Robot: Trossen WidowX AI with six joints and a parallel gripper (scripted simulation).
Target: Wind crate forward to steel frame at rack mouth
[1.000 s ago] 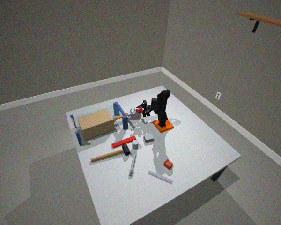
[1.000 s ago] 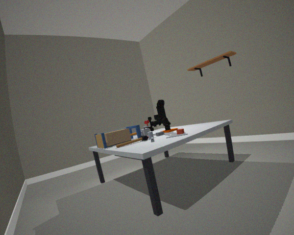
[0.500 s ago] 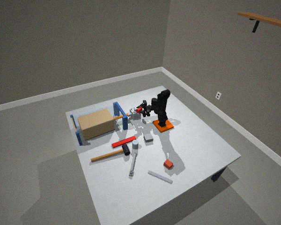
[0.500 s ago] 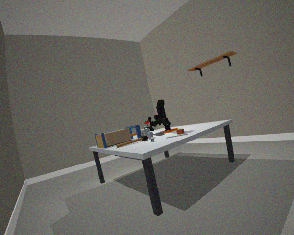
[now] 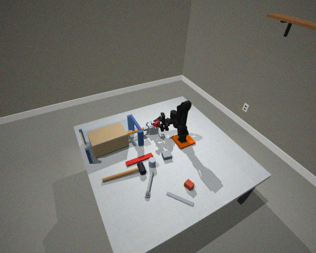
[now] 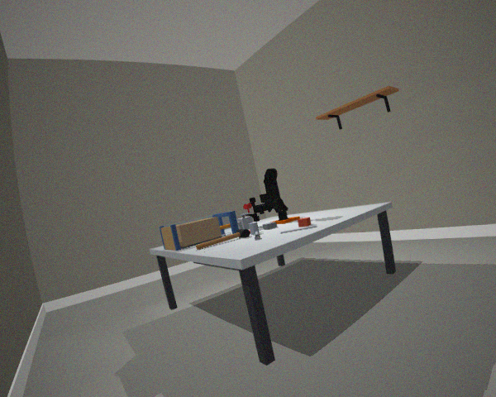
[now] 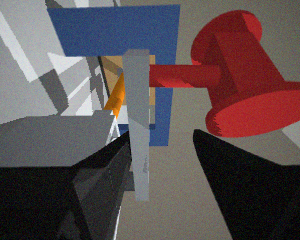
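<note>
Right now my gripper tip is 10 mm to the right of the grey crank arm, 10 mm past it and 10 mm above it. The rest, counted from my gripper tip: red knob: 50 mm to the left, 20 mm above; then grey winch: 100 mm below, 50 mm to the right, 40 mm behind; then grey block: 290 mm to the left, 120 mm below, 60 mm ahead.
</note>
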